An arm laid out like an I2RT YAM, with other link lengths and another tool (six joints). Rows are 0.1 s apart.
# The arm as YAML. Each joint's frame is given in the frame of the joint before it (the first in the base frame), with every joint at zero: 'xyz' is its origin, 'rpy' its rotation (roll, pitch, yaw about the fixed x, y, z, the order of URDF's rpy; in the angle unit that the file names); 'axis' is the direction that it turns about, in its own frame. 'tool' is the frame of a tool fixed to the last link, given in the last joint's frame.
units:
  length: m
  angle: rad
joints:
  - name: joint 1
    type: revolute
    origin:
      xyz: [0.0, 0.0, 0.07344]
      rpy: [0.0, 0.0, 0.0]
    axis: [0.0, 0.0, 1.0]
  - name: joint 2
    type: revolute
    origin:
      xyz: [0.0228, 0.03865, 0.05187]
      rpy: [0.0, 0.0, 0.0]
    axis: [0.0, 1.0, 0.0]
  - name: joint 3
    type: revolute
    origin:
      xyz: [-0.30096, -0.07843, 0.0]
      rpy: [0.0, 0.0, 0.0]
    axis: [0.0, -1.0, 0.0]
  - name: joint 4
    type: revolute
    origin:
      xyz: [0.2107, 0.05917, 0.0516]
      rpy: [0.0, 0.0, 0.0]
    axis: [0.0, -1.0, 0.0]
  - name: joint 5
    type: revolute
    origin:
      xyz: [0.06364, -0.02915, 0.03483]
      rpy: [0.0, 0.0, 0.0]
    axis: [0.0, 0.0, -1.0]
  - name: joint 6
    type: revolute
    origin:
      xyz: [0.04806, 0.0, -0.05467]
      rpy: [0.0, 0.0, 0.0]
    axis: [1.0, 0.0, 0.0]
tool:
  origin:
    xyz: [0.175, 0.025, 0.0]
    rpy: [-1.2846, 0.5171, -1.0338]
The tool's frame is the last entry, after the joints.
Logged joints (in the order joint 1, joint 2, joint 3, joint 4, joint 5, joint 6), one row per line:
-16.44 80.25 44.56 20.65 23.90 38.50
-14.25 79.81 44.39 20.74 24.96 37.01
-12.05 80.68 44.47 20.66 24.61 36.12
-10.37 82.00 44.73 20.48 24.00 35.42
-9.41 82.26 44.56 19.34 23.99 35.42
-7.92 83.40 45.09 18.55 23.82 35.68
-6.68 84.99 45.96 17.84 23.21 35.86
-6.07 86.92 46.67 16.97 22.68 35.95
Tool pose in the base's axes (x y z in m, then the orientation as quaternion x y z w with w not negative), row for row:
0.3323 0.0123 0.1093 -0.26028 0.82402 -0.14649 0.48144
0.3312 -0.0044 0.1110 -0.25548 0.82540 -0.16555 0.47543
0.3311 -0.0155 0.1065 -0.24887 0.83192 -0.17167 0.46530
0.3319 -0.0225 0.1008 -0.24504 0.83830 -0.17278 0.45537
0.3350 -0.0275 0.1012 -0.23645 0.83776 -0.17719 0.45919
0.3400 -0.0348 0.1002 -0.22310 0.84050 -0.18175 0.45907
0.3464 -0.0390 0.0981 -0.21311 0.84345 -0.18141 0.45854
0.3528 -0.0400 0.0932 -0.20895 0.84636 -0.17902 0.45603
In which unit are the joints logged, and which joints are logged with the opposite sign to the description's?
The joints are logged in degrees. Opposite sign: joint 1, joint 4.
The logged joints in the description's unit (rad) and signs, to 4 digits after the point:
0.2869 1.4006 0.7777 -0.3604 0.4171 0.6720
0.2487 1.3929 0.7748 -0.3620 0.4356 0.6459
0.2103 1.4081 0.7761 -0.3606 0.4295 0.6304
0.1810 1.4312 0.7807 -0.3574 0.4189 0.6182
0.1642 1.4357 0.7777 -0.3375 0.4187 0.6182
0.1382 1.4556 0.7870 -0.3238 0.4157 0.6227
0.1166 1.4834 0.8022 -0.3114 0.4051 0.6259
0.1059 1.5170 0.8145 -0.2962 0.3958 0.6274

